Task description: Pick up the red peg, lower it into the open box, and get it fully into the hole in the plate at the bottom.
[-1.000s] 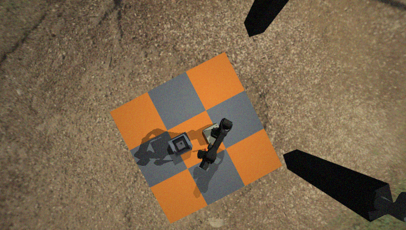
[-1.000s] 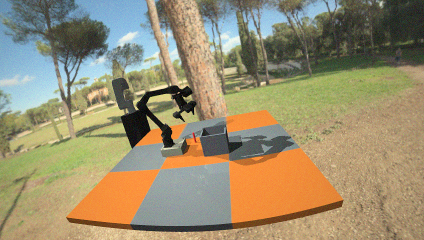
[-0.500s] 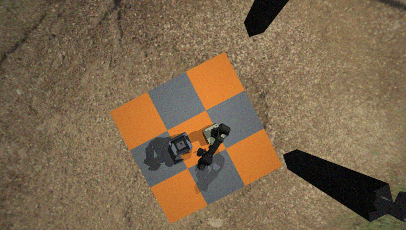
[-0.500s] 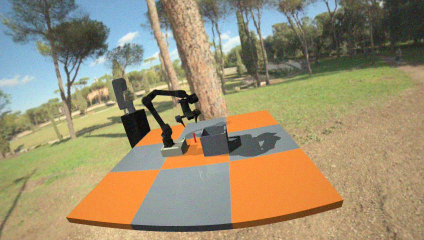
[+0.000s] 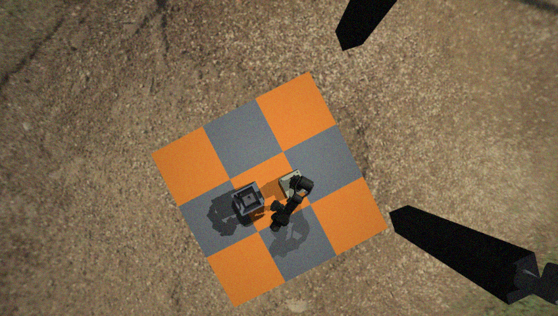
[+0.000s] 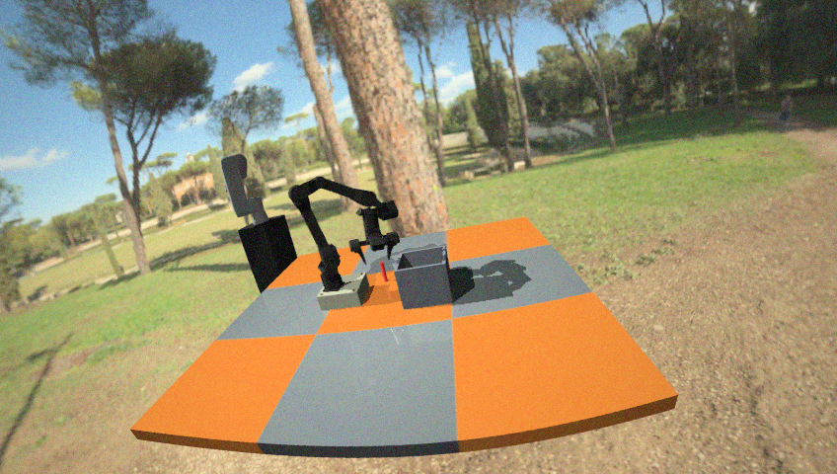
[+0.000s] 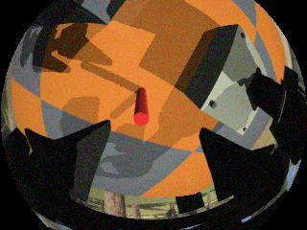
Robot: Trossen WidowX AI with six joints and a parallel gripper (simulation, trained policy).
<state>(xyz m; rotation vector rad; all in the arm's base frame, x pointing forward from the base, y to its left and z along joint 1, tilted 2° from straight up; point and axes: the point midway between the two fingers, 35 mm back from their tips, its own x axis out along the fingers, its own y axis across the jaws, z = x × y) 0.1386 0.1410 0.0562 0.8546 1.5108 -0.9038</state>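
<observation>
Now: the red peg 20 mm ahead of my gripper tip and 40 mm below it. From my gripper tip the other things lie so: plate: 210 mm ahead, 140 mm to the right, 40 mm below.
</observation>
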